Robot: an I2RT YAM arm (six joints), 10 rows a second.
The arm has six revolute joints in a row. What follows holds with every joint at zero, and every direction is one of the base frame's. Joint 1 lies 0.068 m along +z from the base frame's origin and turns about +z. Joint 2 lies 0.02 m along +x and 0.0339 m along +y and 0.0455 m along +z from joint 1 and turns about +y. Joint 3 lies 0.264 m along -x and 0.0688 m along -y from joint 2 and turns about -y. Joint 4 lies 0.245 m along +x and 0.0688 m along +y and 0.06 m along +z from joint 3 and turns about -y. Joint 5 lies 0.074 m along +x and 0.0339 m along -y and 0.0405 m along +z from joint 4 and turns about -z. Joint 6 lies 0.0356 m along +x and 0.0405 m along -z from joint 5 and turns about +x. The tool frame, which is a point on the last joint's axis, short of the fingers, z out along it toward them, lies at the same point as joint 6; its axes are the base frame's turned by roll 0, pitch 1.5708 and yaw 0 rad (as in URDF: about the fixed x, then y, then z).
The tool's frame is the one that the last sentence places.
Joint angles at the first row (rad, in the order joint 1, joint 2, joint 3, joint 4, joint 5, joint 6):
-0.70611, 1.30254, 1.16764, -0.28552, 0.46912, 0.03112
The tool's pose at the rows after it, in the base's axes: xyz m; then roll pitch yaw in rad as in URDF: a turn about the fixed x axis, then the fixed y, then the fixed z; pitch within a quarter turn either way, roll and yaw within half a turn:
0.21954 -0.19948 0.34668 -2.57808 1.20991 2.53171
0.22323 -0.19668 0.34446 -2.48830 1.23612 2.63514
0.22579 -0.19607 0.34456 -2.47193 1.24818 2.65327
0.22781 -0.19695 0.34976 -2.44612 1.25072 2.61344
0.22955 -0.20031 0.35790 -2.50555 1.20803 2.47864
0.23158 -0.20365 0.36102 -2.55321 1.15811 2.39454
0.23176 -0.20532 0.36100 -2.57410 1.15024 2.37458
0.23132 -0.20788 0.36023 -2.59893 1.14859 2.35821
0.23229 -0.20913 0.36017 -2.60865 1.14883 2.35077
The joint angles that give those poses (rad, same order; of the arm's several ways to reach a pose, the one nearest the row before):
-0.68026, 1.28420, 1.10635, -0.16873, 0.49749, -0.02826
-0.66453, 1.28089, 1.07757, -0.09898, 0.50312, -0.05906
-0.65705, 1.28537, 1.07554, -0.07877, 0.50869, -0.06100
-0.64792, 1.29938, 1.10646, -0.10028, 0.58127, -0.04500
-0.64658, 1.33127, 1.18903, -0.22490, 0.65134, 0.00730
-0.64886, 1.36304, 1.25314, -0.33269, 0.67775, 0.05049
-0.65349, 1.36985, 1.26320, -0.34822, 0.67035, 0.05905
-0.66256, 1.37403, 1.26501, -0.34820, 0.65203, 0.06217
-0.66422, 1.37980, 1.26986, -0.34820, 0.64753, 0.06488

